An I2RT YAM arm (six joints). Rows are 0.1 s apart.
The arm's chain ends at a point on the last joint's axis. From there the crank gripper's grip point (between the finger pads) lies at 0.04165 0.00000 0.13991 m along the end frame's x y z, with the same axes.
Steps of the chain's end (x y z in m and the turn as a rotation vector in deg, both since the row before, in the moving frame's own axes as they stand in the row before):
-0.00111, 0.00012, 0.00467, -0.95, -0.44, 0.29
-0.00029, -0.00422, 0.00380, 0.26, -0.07, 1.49
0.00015, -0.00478, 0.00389, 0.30, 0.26, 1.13
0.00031, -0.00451, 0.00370, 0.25, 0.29, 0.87
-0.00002, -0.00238, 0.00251, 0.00, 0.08, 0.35
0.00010, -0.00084, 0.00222, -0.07, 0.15, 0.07
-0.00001, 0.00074, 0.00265, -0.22, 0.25, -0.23
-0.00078, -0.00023, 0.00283, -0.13, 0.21, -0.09
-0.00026, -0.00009, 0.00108, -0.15, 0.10, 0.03
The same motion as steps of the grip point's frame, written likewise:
-0.00219, 0.00265, 0.00496, -0.95, -0.44, 0.29
-0.00047, -0.00377, 0.00385, 0.26, -0.07, 1.49
0.00078, -0.00468, 0.00370, 0.30, 0.26, 1.13
0.00102, -0.00448, 0.00349, 0.25, 0.29, 0.87
0.00017, -0.00212, 0.00245, 0.00, 0.08, 0.35
0.00047, -0.00062, 0.00211, -0.07, 0.15, 0.07
0.00060, 0.00111, 0.00247, -0.22, 0.25, -0.23
-0.00027, 0.00002, 0.00268, -0.13, 0.21, -0.09
-0.00002, 0.00030, 0.00101, -0.15, 0.10, 0.03

